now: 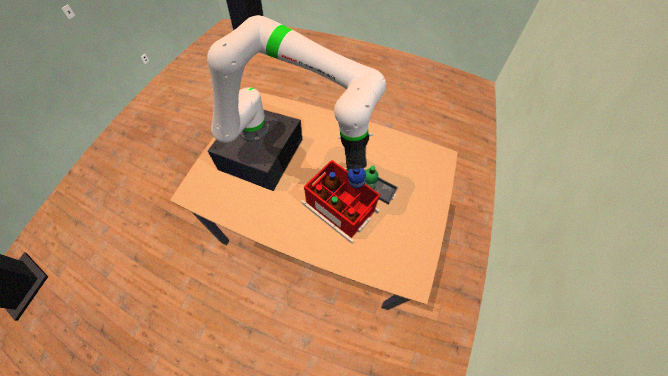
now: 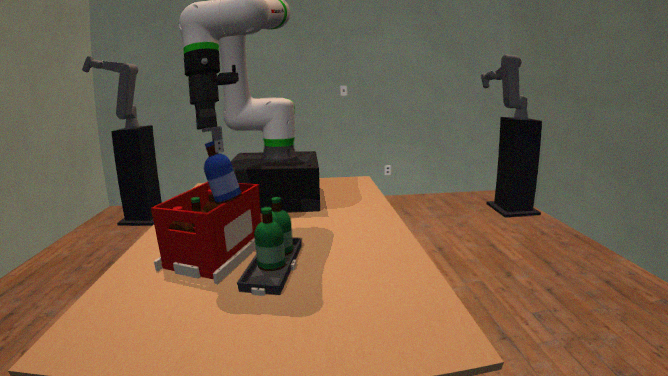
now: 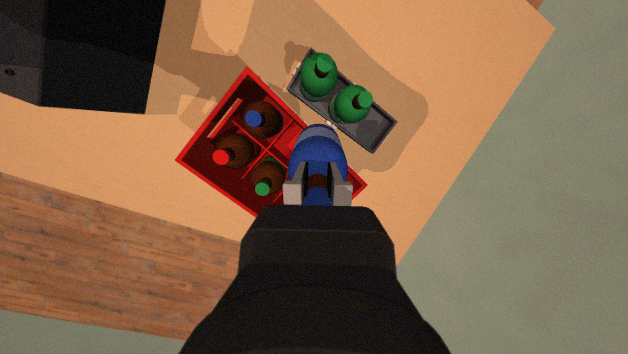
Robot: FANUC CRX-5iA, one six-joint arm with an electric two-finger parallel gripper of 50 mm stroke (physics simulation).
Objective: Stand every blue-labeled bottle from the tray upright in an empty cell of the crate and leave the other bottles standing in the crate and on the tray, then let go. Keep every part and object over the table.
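Places are measured from the arm's base along level axes (x ahead, y left, z up), in metres.
Pixels of known places: gripper, fingertip midpoint: [image 1: 356, 167] [image 2: 218, 152] [image 3: 317, 172]; arm's base at its link origin: [image 1: 254, 130] [image 2: 279, 158].
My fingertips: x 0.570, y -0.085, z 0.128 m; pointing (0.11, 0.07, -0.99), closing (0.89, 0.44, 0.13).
Note:
Ahead of a thing's pixels: the offset from my fingertips to its top centre. "pt": to the spot under its first point. Level surfaces: height alone.
My gripper [image 1: 356, 169] [image 2: 214, 145] [image 3: 317, 172] is shut on the neck of a blue-labeled bottle {dz +0.031, dx +0.007, dy -0.002 m} [image 1: 356, 178] [image 2: 221, 175] [image 3: 318, 150]. The bottle hangs tilted over the tray side of the red crate {dz -0.123, dx -0.007, dy -0.001 m} [image 1: 311, 200] [image 2: 175, 250] [image 3: 212, 185], its base near rim height. Empty cells show below it, partly hidden. In the crate stand brown bottles with a blue cap {dz -0.135, dx -0.105, dy +0.010 m} [image 1: 331, 181] [image 3: 260, 119], a red cap {dz -0.135, dx -0.131, dy -0.073 m} [image 1: 320, 191] [image 3: 232, 150], a green cap {dz -0.135, dx -0.046, dy -0.099 m} [image 1: 335, 202] [image 3: 267, 175] and another red cap {dz -0.135, dx +0.039, dy -0.120 m} [image 1: 351, 215]. Two green bottles {dz -0.138, dx +0.048, dy +0.124 m} [image 2: 270, 245] {dz -0.138, dx -0.039, dy +0.137 m} [image 3: 319, 77] stand on the dark tray {pt dz -0.292, dx +0.149, dy +0.127 m} [image 1: 387, 191] [image 2: 262, 281] [image 3: 370, 134].
The tray lies close beside the crate's long wall. White strips [image 1: 327, 221] [image 2: 186, 270] border the crate's foot on the table {dz -0.298 m} [image 1: 280, 220] [image 2: 380, 310] [image 3: 450, 130]. The black robot base [image 1: 255, 150] [image 2: 280, 185] [image 3: 100, 55] stands at the table's other end.

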